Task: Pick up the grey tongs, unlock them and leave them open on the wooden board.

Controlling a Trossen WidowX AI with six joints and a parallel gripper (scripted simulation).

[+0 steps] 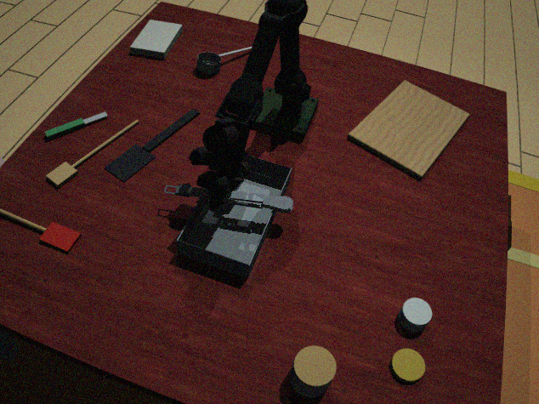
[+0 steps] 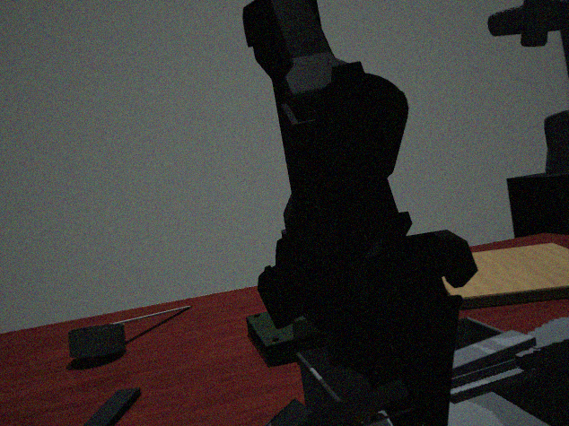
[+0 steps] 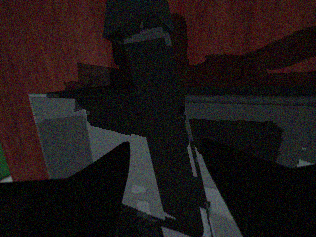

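My gripper tip is now 40 mm to the right of the roasting tin, 20 mm past it and 10 mm above it. From my gripper tip the other things lie so: black spatula (260 mm to the right, 140 mm behind, 30 mm below); red spatula (370 mm to the right, 210 mm ahead, 30 mm below); wooden board (540 mm behind, 380 mm to the left, 30 mm below).
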